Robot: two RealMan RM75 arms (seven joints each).
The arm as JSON. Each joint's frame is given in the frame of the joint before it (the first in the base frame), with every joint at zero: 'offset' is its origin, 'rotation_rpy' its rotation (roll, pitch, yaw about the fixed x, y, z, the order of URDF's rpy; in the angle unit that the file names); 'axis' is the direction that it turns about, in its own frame. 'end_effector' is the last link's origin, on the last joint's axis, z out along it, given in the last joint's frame.
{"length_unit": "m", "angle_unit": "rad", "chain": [
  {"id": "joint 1", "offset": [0.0, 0.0, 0.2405], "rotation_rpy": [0.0, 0.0, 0.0], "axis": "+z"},
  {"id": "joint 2", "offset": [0.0, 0.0, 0.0], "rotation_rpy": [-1.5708, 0.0, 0.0], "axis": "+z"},
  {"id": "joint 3", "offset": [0.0, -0.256, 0.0], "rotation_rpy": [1.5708, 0.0, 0.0], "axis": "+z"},
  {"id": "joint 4", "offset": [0.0, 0.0, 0.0], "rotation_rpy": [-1.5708, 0.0, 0.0], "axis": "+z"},
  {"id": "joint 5", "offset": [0.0, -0.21, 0.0], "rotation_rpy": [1.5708, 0.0, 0.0], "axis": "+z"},
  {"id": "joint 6", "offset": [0.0, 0.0, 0.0], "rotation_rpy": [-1.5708, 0.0, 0.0], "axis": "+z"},
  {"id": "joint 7", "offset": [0.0, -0.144, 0.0], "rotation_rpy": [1.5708, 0.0, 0.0], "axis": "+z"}
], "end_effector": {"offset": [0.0, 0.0, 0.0], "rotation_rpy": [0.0, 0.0, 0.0]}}
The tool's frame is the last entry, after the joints.
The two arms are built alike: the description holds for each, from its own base.
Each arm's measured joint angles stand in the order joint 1, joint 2, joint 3, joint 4, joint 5, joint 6, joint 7.
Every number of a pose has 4 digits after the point. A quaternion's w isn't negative.
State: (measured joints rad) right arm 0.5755 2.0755 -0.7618 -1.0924 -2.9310 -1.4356 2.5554; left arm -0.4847 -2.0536 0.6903 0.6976 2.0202 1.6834 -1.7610
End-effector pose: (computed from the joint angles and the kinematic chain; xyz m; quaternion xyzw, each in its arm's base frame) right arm 0.3250 0.3512 0.0760 -0.7436 0.5797 -0.1460 0.2996; left arm -0.2698 0.3097 0.0140 -0.8901 -0.3771 -0.2520 0.0460
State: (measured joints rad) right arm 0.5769 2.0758 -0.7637 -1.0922 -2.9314 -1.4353 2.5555; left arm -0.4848 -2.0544 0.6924 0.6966 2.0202 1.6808 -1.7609
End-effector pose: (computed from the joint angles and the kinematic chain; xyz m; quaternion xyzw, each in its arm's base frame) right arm 0.3243 0.3517 0.0757 -0.7443 0.5786 -0.1465 0.2995; left arm -0.2698 0.3098 0.0132 -0.8901 -0.3774 -0.2514 0.0459
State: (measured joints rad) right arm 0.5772 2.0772 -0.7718 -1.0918 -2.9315 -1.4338 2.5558; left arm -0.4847 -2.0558 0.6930 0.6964 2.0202 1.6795 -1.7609
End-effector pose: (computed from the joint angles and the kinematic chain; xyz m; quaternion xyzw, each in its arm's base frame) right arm 0.3234 0.3521 0.0742 -0.7462 0.5761 -0.1486 0.2986; left arm -0.2697 0.3097 0.0126 -0.8899 -0.3777 -0.2516 0.0458
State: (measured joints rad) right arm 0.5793 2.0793 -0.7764 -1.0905 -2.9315 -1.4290 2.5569; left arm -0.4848 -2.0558 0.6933 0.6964 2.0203 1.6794 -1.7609
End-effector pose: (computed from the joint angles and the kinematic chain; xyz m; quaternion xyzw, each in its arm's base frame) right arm 0.3222 0.3532 0.0728 -0.7476 0.5740 -0.1487 0.2991; left arm -0.2696 0.3097 0.0125 -0.8900 -0.3777 -0.2514 0.0457
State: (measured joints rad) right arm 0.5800 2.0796 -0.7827 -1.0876 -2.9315 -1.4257 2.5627; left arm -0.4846 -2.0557 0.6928 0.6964 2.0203 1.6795 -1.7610
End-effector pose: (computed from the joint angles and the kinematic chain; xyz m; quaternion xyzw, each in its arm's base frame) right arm 0.3218 0.3537 0.0716 -0.7474 0.5742 -0.1496 0.2991; left arm -0.2697 0.3097 0.0126 -0.8899 -0.3779 -0.2515 0.0459
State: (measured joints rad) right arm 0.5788 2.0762 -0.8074 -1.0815 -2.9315 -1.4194 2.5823; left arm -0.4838 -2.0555 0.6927 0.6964 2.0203 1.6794 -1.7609
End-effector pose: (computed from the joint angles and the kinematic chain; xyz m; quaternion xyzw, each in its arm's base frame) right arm 0.3214 0.3546 0.0697 -0.7457 0.5744 -0.1550 0.2998; left arm -0.2700 0.3095 0.0127 -0.8897 -0.3782 -0.2515 0.0461
